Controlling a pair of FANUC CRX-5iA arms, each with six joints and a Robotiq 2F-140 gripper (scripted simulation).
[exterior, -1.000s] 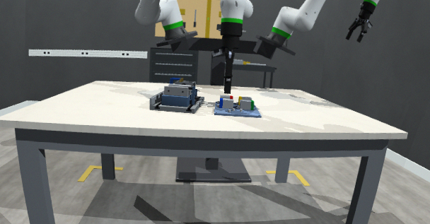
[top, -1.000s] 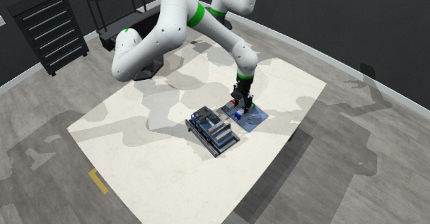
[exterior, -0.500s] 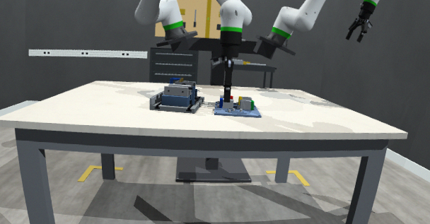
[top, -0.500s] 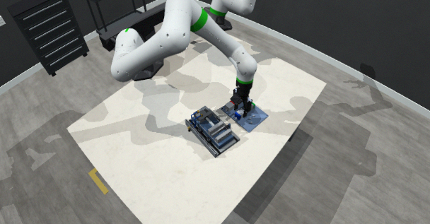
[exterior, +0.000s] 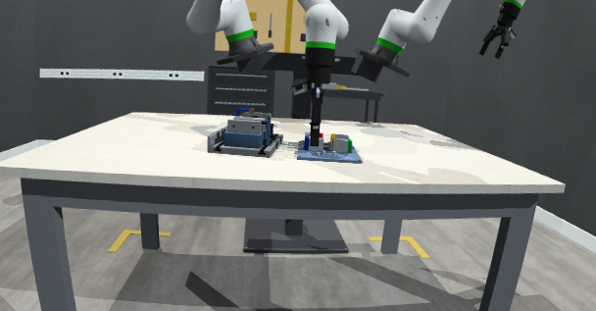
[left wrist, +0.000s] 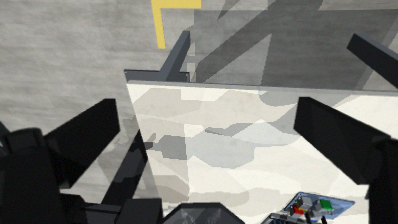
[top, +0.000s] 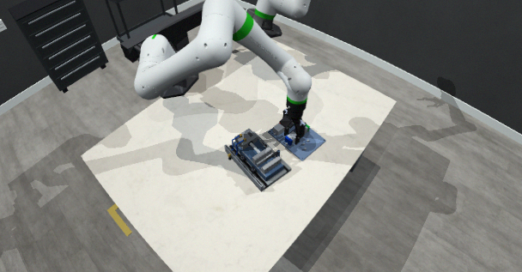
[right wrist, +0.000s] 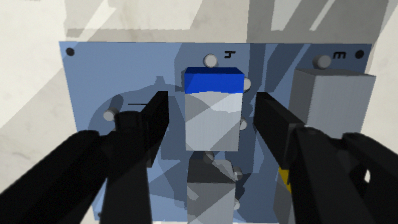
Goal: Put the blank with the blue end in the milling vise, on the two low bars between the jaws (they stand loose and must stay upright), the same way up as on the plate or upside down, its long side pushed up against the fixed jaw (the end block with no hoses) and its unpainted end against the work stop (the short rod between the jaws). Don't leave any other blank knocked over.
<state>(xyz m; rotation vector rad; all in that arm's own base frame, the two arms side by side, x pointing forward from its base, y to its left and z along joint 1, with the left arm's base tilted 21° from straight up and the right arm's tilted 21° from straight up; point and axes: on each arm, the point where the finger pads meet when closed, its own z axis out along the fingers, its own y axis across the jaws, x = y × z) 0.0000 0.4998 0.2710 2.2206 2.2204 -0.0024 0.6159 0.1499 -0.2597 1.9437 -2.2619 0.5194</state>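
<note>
Now: right hand 3 cm above the blue-ended blank. The rest, counted from my right hand: blue plate 5 cm to the left, 5 cm below; then green-ended blank 9 cm to the left, 3 cm below, 1 cm ahead; then red-ended blank 9 cm behind, 3 cm below, 1 cm to the left.
</note>
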